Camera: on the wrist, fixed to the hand. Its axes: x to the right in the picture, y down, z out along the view.
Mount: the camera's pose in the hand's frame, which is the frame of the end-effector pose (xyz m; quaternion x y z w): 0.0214 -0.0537 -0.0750 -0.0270 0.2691 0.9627 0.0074
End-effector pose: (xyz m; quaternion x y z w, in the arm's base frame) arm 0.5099 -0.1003 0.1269 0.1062 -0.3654 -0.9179 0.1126
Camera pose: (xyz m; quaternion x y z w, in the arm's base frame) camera 0.5034 -0.1169 0.0339 -0.1070 -0.0499 0.1203 0.9857
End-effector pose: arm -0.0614 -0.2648 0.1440 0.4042 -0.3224 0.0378 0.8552
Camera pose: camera 0.0120 -0.2513 0.0857 -0.3406 -0.1624 0.9236 0.0676
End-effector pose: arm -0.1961 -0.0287 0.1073 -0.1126 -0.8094 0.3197 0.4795
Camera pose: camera -0.1368 -0.0289 0.1811 0.8791 -0.2228 -0.4118 0.0895
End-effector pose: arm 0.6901 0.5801 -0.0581 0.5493 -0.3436 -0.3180 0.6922
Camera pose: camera 0.7606 0.5928 -0.1200 -0.2598 -0.3365 0.8025 0.4185
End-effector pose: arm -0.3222 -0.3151 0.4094 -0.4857 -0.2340 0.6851 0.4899
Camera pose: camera -0.2323 -0.2855 0.4114 0.4265 -0.5792 -0.3397 0.6061
